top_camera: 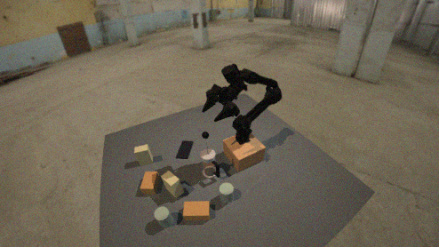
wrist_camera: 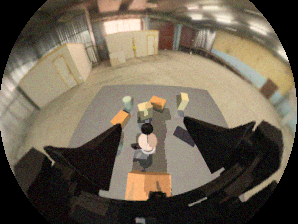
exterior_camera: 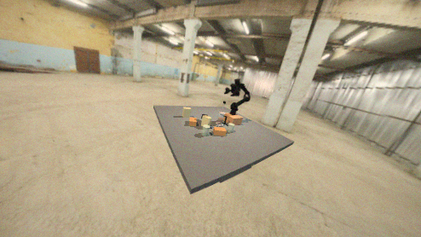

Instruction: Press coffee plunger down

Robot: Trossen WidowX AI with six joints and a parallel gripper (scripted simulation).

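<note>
Now: gripper tip 210 mm above the coffee press, 30 mm to the right of it and 20 mm short of it. Round my gripper tip: black flat slab 340 mm below, 210 mm to the right, 120 mm ahead.
</note>
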